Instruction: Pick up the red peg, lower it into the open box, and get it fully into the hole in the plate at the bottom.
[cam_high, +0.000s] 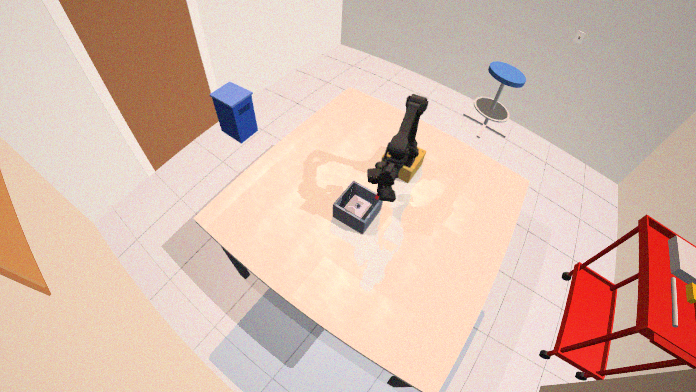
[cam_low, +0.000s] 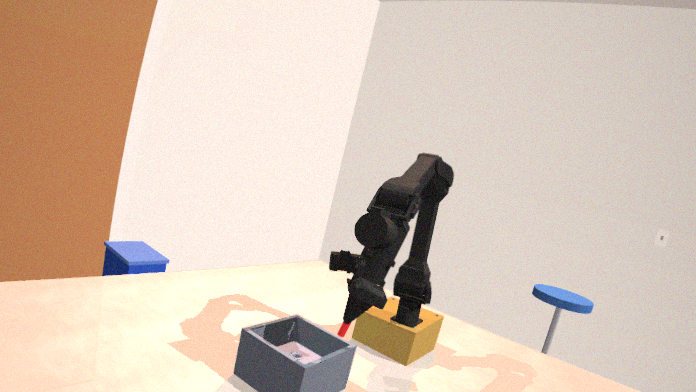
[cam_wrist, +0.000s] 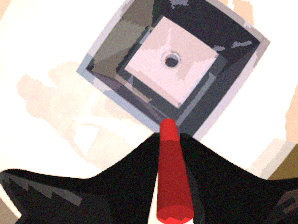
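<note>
My gripper tip is 10 mm below the red peg. From my gripper tip the other things lie so: grey box 40 mm ahead, 60 mm to the right, 120 mm below.
</note>
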